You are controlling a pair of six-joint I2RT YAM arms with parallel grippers.
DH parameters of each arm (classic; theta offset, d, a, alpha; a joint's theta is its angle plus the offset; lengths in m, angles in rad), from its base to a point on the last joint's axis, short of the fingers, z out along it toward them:
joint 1: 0 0.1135 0.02 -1.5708
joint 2: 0 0 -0.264 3.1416
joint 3: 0.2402 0 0.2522 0
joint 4: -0.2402 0 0.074 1.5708
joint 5: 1.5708 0 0 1.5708
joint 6: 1.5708 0.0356 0 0
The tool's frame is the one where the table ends.
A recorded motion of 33 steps. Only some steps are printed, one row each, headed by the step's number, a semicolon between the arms.
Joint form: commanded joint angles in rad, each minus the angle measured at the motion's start. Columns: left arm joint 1, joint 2, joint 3, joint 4, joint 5, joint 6; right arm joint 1, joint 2, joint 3, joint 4, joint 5, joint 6.
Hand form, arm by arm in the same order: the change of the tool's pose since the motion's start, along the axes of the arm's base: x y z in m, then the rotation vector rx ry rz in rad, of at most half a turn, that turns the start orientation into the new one. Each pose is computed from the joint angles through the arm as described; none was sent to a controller.
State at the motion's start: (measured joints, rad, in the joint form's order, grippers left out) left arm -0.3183 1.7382 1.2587 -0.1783 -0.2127 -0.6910; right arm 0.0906 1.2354 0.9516 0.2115 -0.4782 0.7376
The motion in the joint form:
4: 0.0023 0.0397 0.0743 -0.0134 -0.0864 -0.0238; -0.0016 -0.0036 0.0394 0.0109 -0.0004 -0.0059
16: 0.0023 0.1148 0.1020 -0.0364 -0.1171 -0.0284; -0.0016 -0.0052 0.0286 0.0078 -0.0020 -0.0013
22: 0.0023 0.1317 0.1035 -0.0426 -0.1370 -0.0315; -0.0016 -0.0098 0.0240 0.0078 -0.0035 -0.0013
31: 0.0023 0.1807 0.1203 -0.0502 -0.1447 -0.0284; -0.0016 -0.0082 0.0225 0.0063 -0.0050 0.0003
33: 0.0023 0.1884 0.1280 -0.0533 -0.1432 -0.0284; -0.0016 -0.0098 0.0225 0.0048 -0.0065 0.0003
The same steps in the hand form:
4: 0.0135 -0.0003 0.0089 0.0236 -0.0364 0.0851; -0.0003 -0.0005 0.0162 -0.0001 -0.0569 -0.0010
16: 0.0248 -0.0029 -0.0133 0.0629 0.0231 0.1104; -0.0008 -0.0005 0.0125 0.0027 -0.0421 0.0005
22: 0.0265 -0.0028 -0.0199 0.0804 0.0388 0.1270; -0.0020 -0.0005 0.0120 0.0028 -0.0421 0.0020
31: 0.0333 -0.0047 -0.0349 0.1023 0.0742 0.1296; -0.0016 -0.0005 0.0109 0.0038 -0.0367 0.0034
33: 0.0349 -0.0053 -0.0359 0.1025 0.0774 0.1284; -0.0021 -0.0004 0.0112 0.0039 -0.0368 0.0049

